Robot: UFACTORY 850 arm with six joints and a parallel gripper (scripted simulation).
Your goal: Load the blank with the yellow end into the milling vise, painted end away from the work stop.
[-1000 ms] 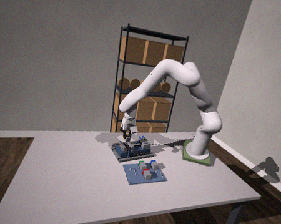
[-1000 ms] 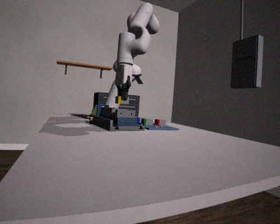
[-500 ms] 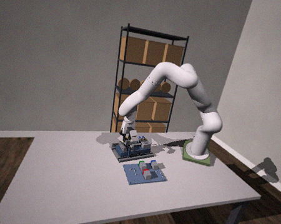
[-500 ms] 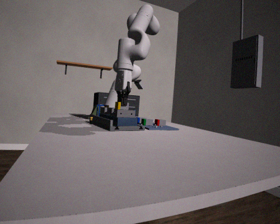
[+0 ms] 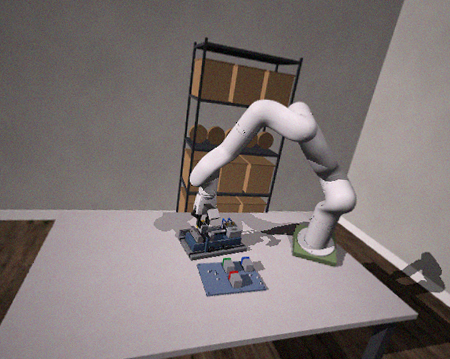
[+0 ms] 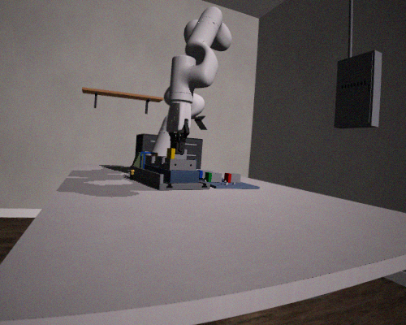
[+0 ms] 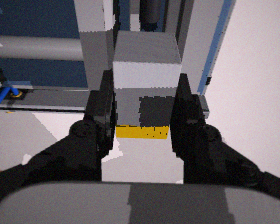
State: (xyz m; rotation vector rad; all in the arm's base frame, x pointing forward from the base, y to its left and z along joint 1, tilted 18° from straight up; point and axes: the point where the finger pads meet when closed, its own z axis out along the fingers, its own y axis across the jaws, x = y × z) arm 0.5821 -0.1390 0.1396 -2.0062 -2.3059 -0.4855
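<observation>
My hand is 10 mm past the dark work-stop rod, 50 mm to the right of it and 50 mm above it. Round my hand: green-ended blank: 80 mm behind, 190 mm to the left, 110 mm below; then red-ended blank: 80 mm behind, 280 mm to the left, 110 mm below; then blue-ended blank: 170 mm behind, 190 mm to the left, 110 mm below.
</observation>
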